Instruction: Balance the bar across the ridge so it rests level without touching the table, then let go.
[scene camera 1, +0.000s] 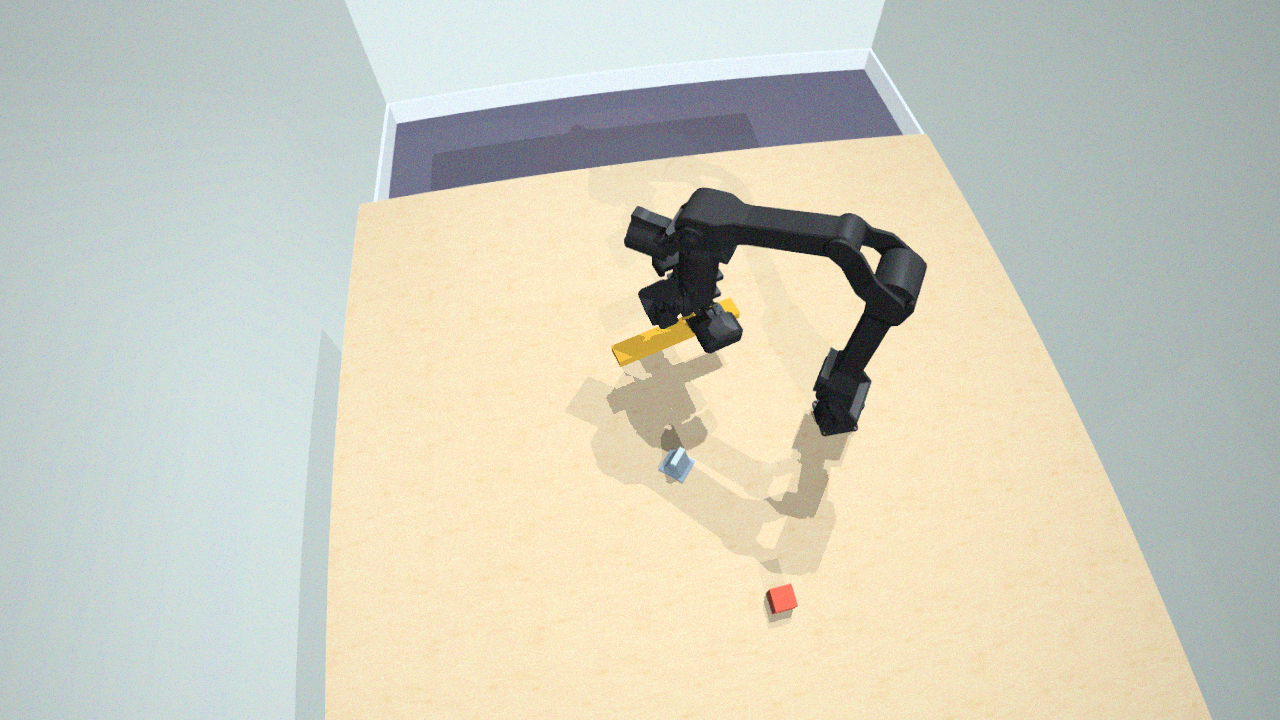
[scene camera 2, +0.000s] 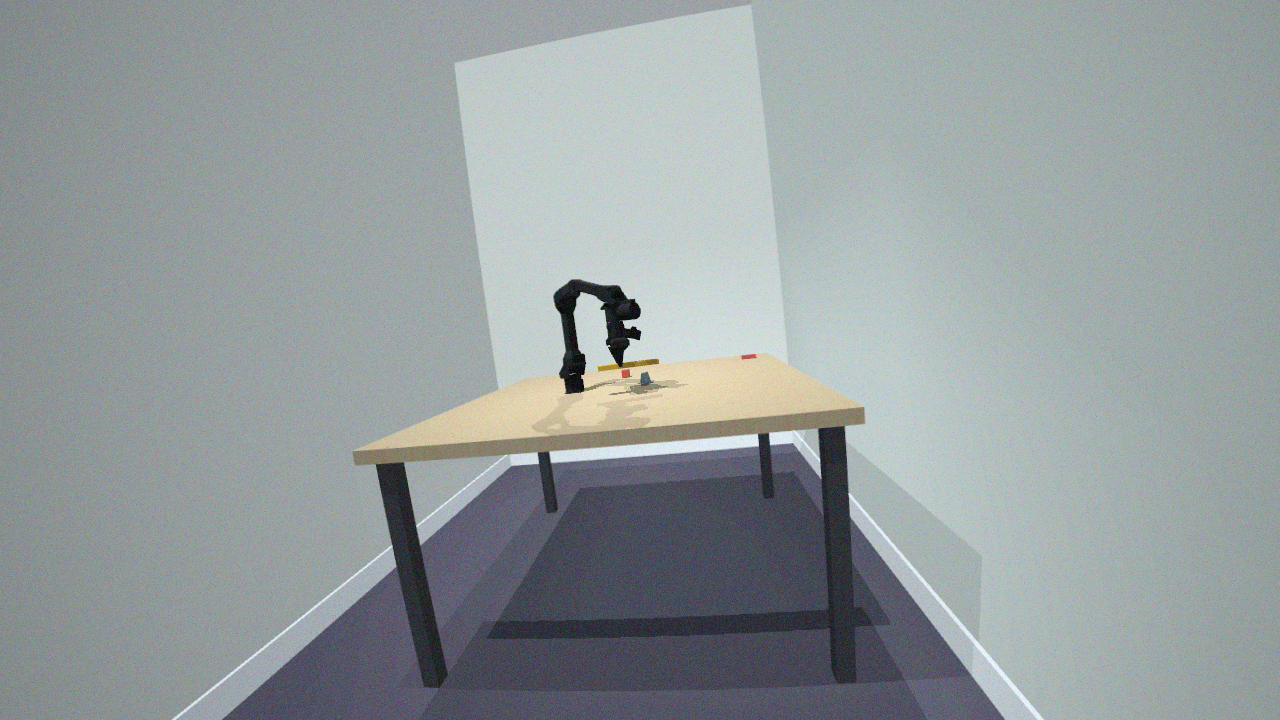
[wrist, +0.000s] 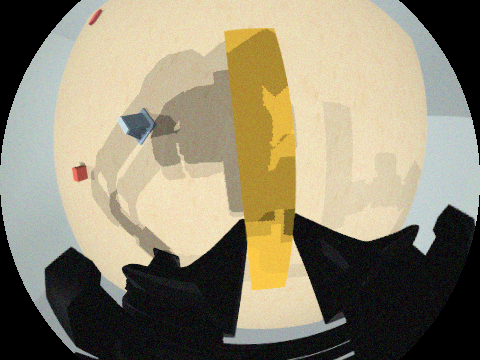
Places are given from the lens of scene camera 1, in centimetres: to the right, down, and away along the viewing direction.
my gripper (scene camera 1: 693, 325): 9, -6, 101
yellow bar (scene camera 1: 652, 341): 2, -3, 99
